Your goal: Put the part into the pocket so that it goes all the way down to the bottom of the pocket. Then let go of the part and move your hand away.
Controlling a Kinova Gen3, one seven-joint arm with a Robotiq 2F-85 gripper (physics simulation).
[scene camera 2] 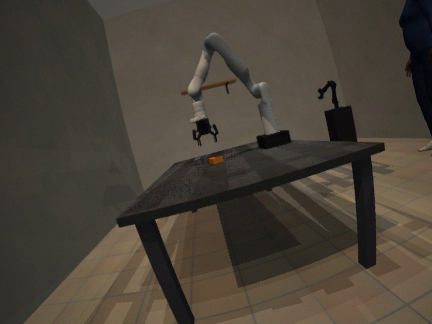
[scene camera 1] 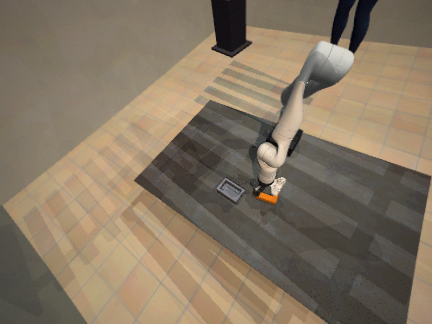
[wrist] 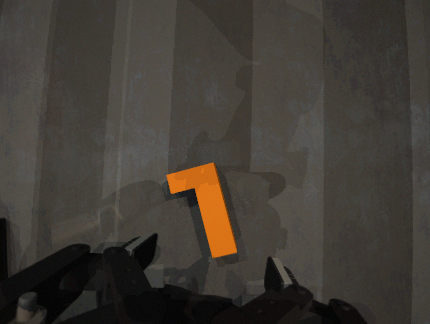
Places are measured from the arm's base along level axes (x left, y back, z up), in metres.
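Pixels of known places: gripper, fingertip midpoint: (scene camera 2: 208,144) (scene camera 1: 263,189) (wrist: 209,257); arm's base at its link origin: (scene camera 2: 271,133).
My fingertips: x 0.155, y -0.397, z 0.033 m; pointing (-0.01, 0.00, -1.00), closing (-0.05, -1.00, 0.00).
For each thing: its top centre in the pictures, then the offset to it from my fingertips. Level surfaces: height alone.
- orange L-shaped part at its top centre: (wrist: 200,212) (scene camera 2: 215,157) (scene camera 1: 267,194) dy +0.021, dx +0.013, dz -0.083 m
- grey block with the pocket, top centre: (scene camera 1: 230,189) (scene camera 2: 201,157) dy -0.094, dx -0.156, dz -0.076 m
- table at its surface level: dz -0.112 m
The orange L-shaped part (scene camera 1: 268,199) (scene camera 2: 216,160) (wrist: 216,220) lies flat on the dark table. In the wrist view its long arm points down the picture and its short arm points left at the upper end. My gripper (scene camera 1: 260,190) (scene camera 2: 208,142) is open and empty above the part, with clear height between them in the second scene view. In the wrist view the fingertips stand to either side of the long arm's lower end. The grey block with the pocket (scene camera 1: 228,194) lies left of the part in the first scene view, apart from it. The pocket does not show in the wrist view.
The table (scene camera 1: 325,225) (scene camera 2: 270,170) carries the arm's black base (scene camera 2: 273,139). A dark pedestal (scene camera 1: 230,25) (scene camera 2: 341,124) stands on the floor beyond the table, with a small black arm on it. A person (scene camera 2: 422,45) stands off to the side.
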